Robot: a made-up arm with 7 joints. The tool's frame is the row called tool.
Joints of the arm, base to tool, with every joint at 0 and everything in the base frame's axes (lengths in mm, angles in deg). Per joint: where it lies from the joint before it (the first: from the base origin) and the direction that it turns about. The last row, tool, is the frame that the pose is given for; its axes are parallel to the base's.
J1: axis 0 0.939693 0.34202 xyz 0.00 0.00 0.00
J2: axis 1 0 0 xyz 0.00 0.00 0.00
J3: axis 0 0 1 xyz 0.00 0.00 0.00
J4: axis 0 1 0 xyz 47.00 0.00 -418.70
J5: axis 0 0 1 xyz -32.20 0.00 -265.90
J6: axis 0 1 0 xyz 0.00 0.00 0.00
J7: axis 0 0 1 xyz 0.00 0.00 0.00
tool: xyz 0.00 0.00 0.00
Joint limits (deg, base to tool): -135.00..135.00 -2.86..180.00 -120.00..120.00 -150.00..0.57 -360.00..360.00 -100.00..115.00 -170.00..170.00
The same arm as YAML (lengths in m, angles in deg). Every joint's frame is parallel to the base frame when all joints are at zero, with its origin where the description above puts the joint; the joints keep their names.
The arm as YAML. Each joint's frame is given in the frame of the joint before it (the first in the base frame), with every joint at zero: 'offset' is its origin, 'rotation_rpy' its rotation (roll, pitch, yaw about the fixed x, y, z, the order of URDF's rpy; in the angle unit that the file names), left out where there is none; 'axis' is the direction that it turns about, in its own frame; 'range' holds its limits. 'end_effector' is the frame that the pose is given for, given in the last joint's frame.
length_unit: m
angle_unit: deg
chain:
  - id: J1
    offset: [0.0, 0.0, 0.0]
    axis: [0.0, 0.9397, 0.342]
    range: [-135.0, 135.0]
  - id: J2
    offset: [0.0, 0.0, 0.0]
    axis: [1.0, 0.0, 0.0]
    range: [-2.86, 180.0]
  - id: J3
    offset: [0.0, 0.0, 0.0]
    axis: [0.0, 0.0, 1.0]
    range: [-120.0, 120.0]
  - id: J4
    offset: [0.047, 0.0, -0.4187]
    axis: [0.0, 1.0, 0.0]
    range: [-150.0, 0.57]
  - id: J5
    offset: [-0.0322, 0.0, -0.2659]
    axis: [0.0, 0.0, 1.0]
    range: [-360.0, 360.0]
  - id: J6
    offset: [0.0, 0.0, 0.0]
    axis: [0.0, 1.0, 0.0]
    range: [-100.0, 115.0]
  - id: J7
    offset: [0.0, 0.0, 0.0]
    axis: [0.0, 0.0, 1.0]
    range: [-170.0, 170.0]
end_effector:
  offset: [0.0, 0.0, 0.0]

